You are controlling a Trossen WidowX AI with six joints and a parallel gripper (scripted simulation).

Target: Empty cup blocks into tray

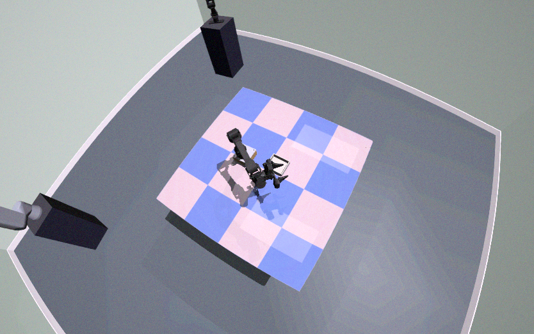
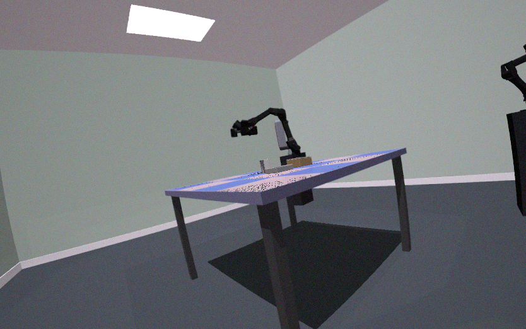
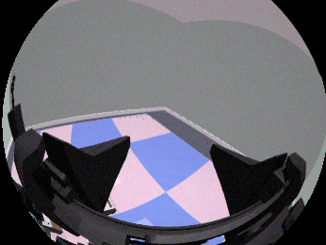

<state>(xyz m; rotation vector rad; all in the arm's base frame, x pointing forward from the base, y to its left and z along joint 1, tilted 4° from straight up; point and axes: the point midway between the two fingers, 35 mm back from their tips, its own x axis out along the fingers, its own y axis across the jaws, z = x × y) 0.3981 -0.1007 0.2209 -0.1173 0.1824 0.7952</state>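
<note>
The grey cup lies 280 mm below my gripper tip, 190 mm behind it and 50 mm to the right of it. Also, from my gripper tip: red block 290 mm below, 180 mm behind, 50 mm to the right.
</note>
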